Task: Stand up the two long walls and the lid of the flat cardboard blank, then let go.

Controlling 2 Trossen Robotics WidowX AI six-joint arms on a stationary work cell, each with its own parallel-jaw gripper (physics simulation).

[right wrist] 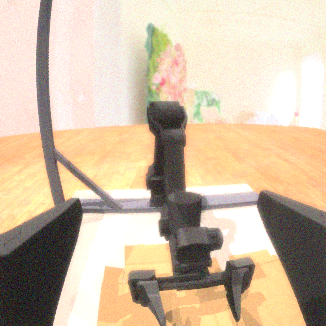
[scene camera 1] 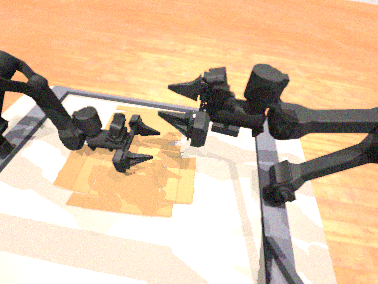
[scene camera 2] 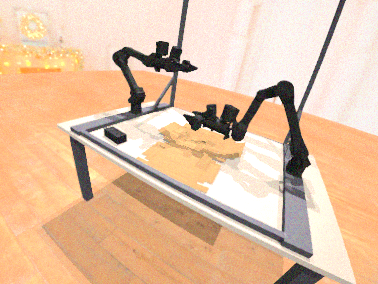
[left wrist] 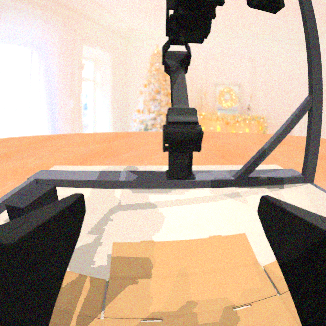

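Where they show: left gripper, fingertip midpoint: [scene camera 1: 156, 144] [scene camera 2: 188, 113] [left wrist: 175, 204]; right gripper, fingertip midpoint: [right wrist: 171, 204] [scene camera 1: 163, 99] [scene camera 2: 193, 68]; left arm's base, origin of the base link: [right wrist: 158, 202] [scene camera 1: 2, 150] [scene camera 2: 293, 172]; right arm's base, origin of the base link: [scene camera 1: 273, 197] [scene camera 2: 135, 112] [left wrist: 179, 174].
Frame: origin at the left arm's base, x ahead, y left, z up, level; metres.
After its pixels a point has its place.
Observation:
The cardboard blank [scene camera 1: 185, 182] @(y 0.006, x 0.632, z -0.007 m) [scene camera 2: 175, 165] @(y 0.278, x 0.432, z -0.015 m) [left wrist: 190, 270] @(y 0.016, x 0.613, z -0.012 m) [right wrist: 112, 300] @(y -0.105, x 0.400, z -0.012 m) lies flat on the white table top, its panels and flaps spread out. Thin slits and fold lines show in the left wrist view. My left gripper [scene camera 1: 155, 145] @(y 0.043, x 0.532, z 0.113 m) [scene camera 2: 187, 119] @(y 0.043, x 0.532, z 0.113 m) [left wrist: 175, 204] @(y 0.043, x 0.532, z 0.113 m) [right wrist: 200, 322] @(y 0.043, x 0.532, z 0.113 m) is open and empty, above the blank, with its fingers pointing to the right in scene camera 1. My right gripper [scene camera 1: 164, 100] @(y 0.001, x 0.563, z 0.316 m) [scene camera 2: 195, 68] @(y 0.001, x 0.563, z 0.316 m) is open and empty, higher up and beyond the blank's right side in scene camera 1. The left arm and shadows hide part of the blank.
A black block [scene camera 1: 225, 129] @(y 0.264, x 0.750, z 0.010 m) [scene camera 2: 115, 135] @(y 0.313, x 0.719, z 0.016 m) [left wrist: 32, 201] @(y 0.267, x 0.724, z 0.014 m) lies on the table near a corner. A raised grey frame [scene camera 1: 272, 222] [scene camera 2: 200, 204] borders the table top. Grey upright posts [scene camera 2: 320, 55] @(y -0.342, x 0.040, z 0.508 m) [left wrist: 314, 85] @(y -0.348, x 0.875, z 0.242 m) [right wrist: 45, 100] @(y -0.345, x 0.040, z 0.375 m) stand at the table's edge.

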